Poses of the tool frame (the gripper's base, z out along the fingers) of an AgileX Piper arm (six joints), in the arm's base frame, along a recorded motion.
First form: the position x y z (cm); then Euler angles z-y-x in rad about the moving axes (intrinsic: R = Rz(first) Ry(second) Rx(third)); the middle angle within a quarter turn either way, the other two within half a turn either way.
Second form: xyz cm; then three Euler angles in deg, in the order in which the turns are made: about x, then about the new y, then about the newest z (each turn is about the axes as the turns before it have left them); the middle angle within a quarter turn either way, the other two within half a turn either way. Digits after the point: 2 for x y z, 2 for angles.
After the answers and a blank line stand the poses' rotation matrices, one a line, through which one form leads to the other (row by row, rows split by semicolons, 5 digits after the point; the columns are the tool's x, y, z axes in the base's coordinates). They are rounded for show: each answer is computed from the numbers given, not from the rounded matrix.
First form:
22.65 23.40 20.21 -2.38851 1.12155 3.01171
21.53 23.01 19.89 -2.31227 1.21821 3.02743
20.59 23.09 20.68 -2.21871 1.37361 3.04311
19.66 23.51 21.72 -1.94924 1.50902 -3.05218
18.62 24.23 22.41 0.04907 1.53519 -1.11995
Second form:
22.65 23.40 20.21 -121.41 34.27 112.54
21.53 23.01 19.89 -114.17 33.07 106.16
20.59 23.09 20.68 -103.11 30.70 97.90
19.66 23.51 21.72 -93.95 26.76 91.46
18.62 24.23 22.41 -89.03 23.00 87.79

-0.31685 -0.76325 0.56308; -0.29700 0.64365 0.70534; -0.90077 0.05625 -0.43063
-0.23322 -0.80488 0.54569; -0.25467 0.59214 0.76454; -0.93848 0.03934 -0.34308
-0.11824 -0.85167 0.51056; -0.15621 0.52372 0.83745; -0.98062 0.01926 -0.19496
-0.02281 -0.89260 0.45027; -0.05737 0.45082 0.89077; -0.99809 -0.00551 -0.06149
0.03556 -0.91980 0.39078; 0.00175 0.39108 0.92035; -0.99937 -0.03204 0.01551

